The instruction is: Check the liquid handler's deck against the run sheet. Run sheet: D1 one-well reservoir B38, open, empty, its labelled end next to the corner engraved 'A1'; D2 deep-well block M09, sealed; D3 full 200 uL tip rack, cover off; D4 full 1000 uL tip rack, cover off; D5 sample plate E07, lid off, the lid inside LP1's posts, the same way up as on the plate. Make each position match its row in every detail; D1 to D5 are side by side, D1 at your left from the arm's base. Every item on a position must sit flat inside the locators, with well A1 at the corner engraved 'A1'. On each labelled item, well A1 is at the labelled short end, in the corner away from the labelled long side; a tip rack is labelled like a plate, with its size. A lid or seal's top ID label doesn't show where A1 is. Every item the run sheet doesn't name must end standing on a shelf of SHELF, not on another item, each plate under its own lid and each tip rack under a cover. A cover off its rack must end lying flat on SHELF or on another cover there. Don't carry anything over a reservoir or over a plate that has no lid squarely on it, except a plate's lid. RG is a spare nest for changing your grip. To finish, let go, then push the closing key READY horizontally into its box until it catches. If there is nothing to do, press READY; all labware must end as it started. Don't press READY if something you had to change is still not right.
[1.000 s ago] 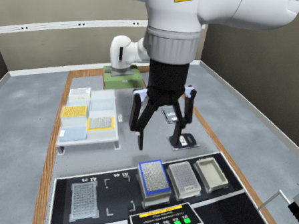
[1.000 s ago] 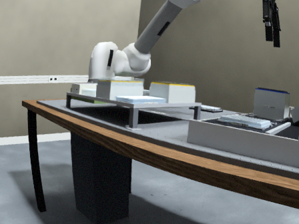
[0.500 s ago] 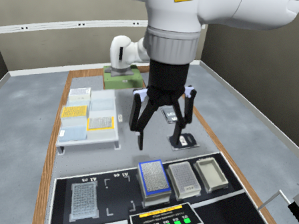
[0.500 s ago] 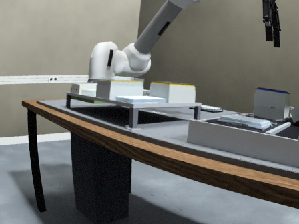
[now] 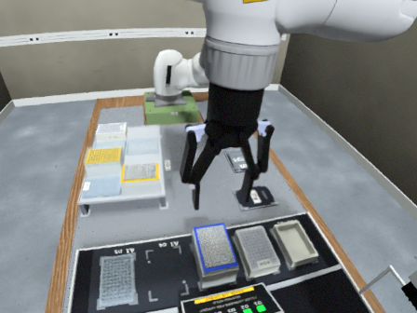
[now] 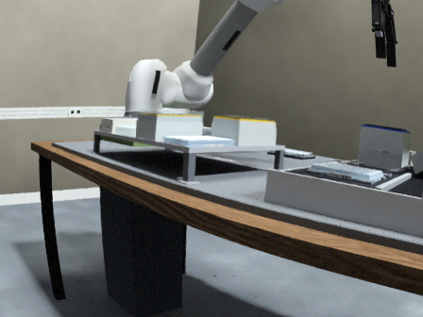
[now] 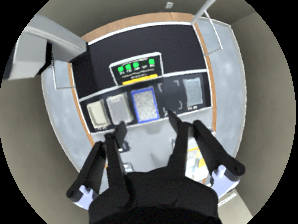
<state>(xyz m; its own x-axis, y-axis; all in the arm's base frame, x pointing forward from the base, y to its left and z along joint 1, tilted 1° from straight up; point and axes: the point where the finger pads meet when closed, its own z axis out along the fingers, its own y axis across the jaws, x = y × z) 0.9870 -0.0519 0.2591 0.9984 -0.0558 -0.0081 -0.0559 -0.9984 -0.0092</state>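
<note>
Right now my hand is 22 cm above the blue-rimmed tip rack and 1 cm past it. From my hand the other things lie so: cream reservoir: 27 cm below, 25 cm to the left, 1 cm ahead; then deep-well block: 26 cm below, 13 cm to the left, 1 cm ahead; then clear sample plate: 28 cm below, 25 cm to the right, 1 cm behind.
</note>
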